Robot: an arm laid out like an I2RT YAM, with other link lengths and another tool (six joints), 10 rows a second.
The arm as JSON. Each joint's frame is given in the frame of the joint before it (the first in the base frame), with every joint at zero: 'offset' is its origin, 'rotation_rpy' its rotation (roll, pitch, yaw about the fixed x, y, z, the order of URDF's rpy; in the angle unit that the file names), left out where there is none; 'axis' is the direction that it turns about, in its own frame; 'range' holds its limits. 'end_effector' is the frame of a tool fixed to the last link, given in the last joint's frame.
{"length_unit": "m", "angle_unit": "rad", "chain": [
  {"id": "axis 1", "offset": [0.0, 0.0, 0.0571], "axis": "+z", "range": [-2.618, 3.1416]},
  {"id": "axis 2", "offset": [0.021, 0.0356, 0.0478], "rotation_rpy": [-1.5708, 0.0, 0.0], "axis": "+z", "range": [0.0, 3.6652]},
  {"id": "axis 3", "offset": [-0.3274, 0.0, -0.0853], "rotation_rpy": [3.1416, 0.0, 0.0], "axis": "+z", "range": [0.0, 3.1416]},
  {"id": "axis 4", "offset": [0.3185, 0.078, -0.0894], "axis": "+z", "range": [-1.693, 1.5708]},
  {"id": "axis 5", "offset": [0.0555, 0.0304, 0.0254], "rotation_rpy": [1.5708, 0.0, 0.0], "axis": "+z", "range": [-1.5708, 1.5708]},
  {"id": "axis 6", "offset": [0.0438, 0.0, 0.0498], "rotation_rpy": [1.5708, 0.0, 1.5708], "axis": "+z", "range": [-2.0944, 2.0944]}
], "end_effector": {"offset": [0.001, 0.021, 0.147], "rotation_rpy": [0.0, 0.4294, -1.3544]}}
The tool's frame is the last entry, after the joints.
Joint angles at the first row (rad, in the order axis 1, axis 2, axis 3, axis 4, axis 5, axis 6):
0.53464, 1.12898, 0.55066, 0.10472, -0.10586, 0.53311
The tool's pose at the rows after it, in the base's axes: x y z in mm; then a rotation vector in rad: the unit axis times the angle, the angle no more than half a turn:
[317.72, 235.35, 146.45, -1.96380, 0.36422, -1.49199]
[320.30, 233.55, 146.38, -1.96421, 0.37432, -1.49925]
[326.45, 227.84, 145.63, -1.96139, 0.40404, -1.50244]
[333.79, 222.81, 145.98, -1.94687, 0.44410, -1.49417]
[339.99, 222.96, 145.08, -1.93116, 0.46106, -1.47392]
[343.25, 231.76, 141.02, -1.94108, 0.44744, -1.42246]
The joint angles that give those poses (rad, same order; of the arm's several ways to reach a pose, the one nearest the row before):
0.53464, 1.13967, 0.55675, 0.10817, -0.08716, 0.52969
0.52967, 1.14346, 0.55828, 0.11120, -0.08221, 0.53158
0.50414, 1.15112, 0.55828, 0.12076, -0.09249, 0.53923
0.47132, 1.16218, 0.55829, 0.14058, -0.11806, 0.55715
0.44764, 1.18467, 0.56096, 0.16842, -0.15357, 0.56897
0.44347, 1.22855, 0.58309, 0.17263, -0.19742, 0.57317

